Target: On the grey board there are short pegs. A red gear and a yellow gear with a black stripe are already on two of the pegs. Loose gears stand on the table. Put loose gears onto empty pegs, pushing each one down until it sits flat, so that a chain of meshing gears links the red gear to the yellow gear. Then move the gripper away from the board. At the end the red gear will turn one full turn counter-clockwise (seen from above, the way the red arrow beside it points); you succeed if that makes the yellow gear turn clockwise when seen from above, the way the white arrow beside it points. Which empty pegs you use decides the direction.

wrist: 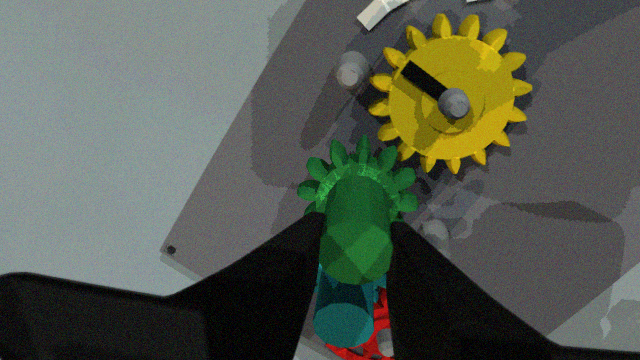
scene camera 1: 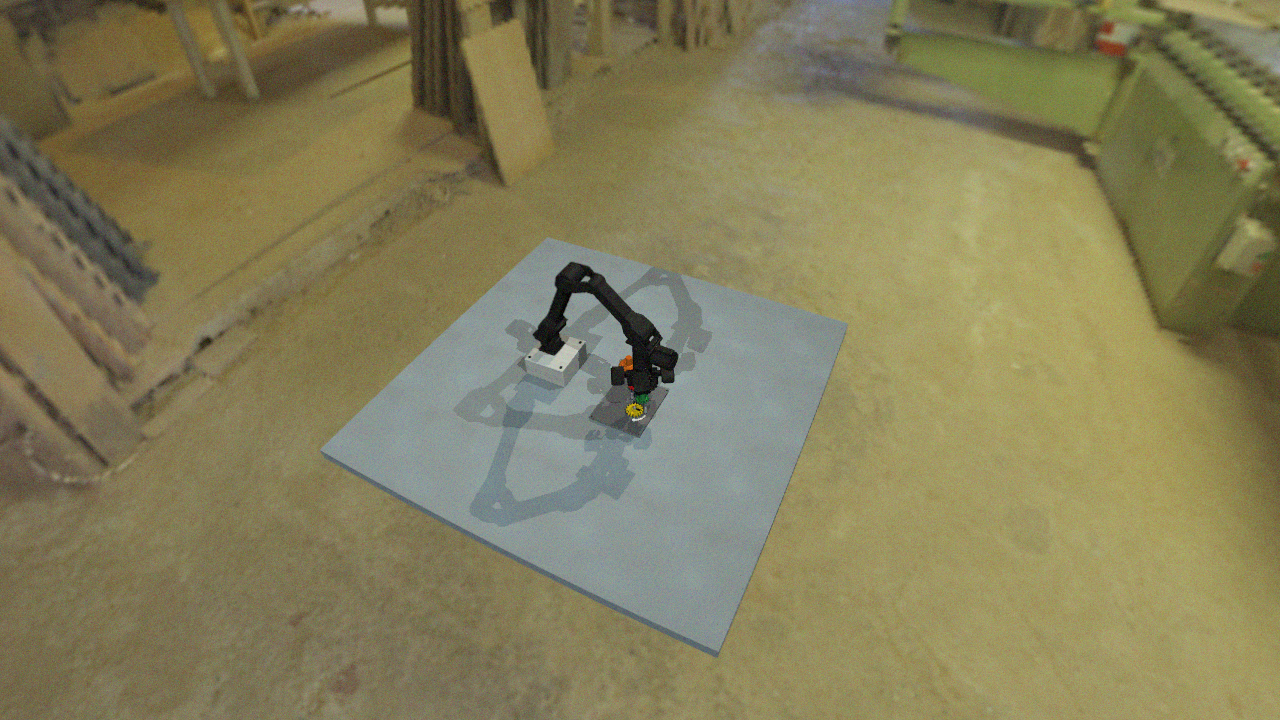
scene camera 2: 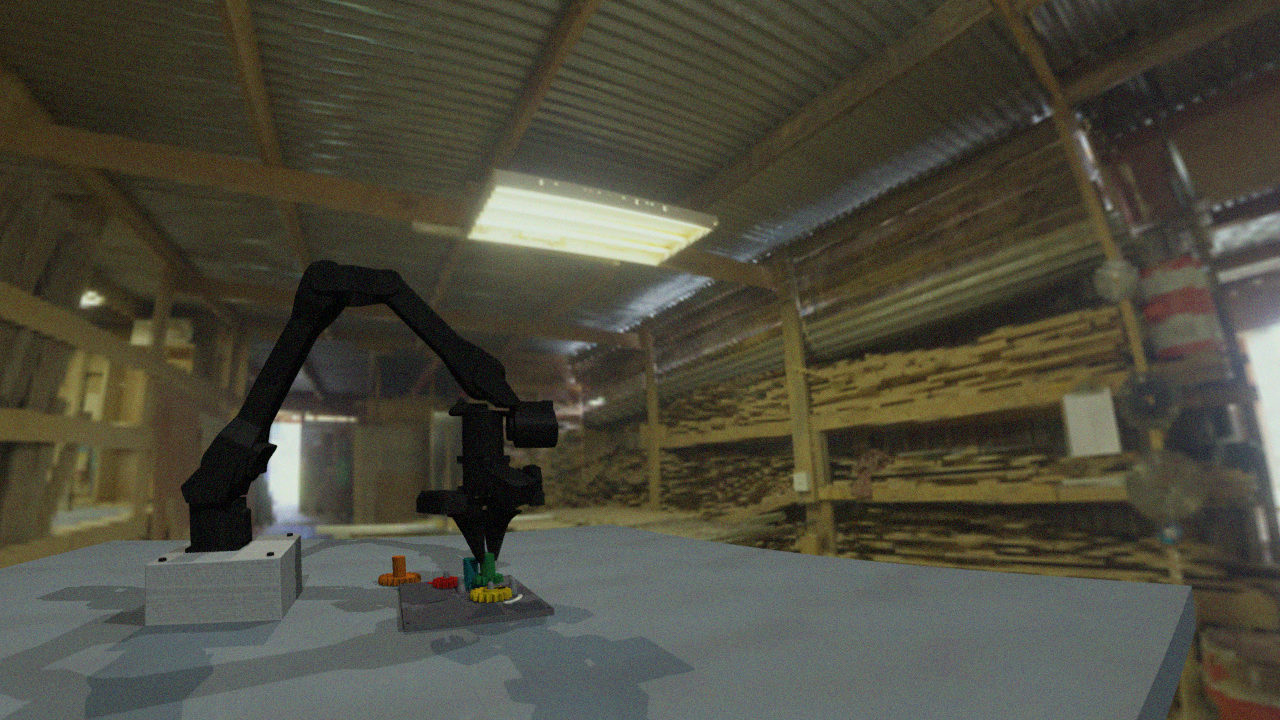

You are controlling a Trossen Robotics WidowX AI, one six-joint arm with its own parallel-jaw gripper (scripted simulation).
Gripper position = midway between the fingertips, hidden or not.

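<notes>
In scene camera 2 I see my gripper (scene camera 2: 487, 562), and it is carrying a green gear. The wrist view shows that green gear (wrist: 360, 196) together with my gripper (wrist: 356, 230), and it also has a teal gear (wrist: 344, 313), a yellow gear (wrist: 432, 66) and a grey board (wrist: 543, 219). Scene camera 1 shows my gripper (scene camera 1: 642, 393) too.
</notes>
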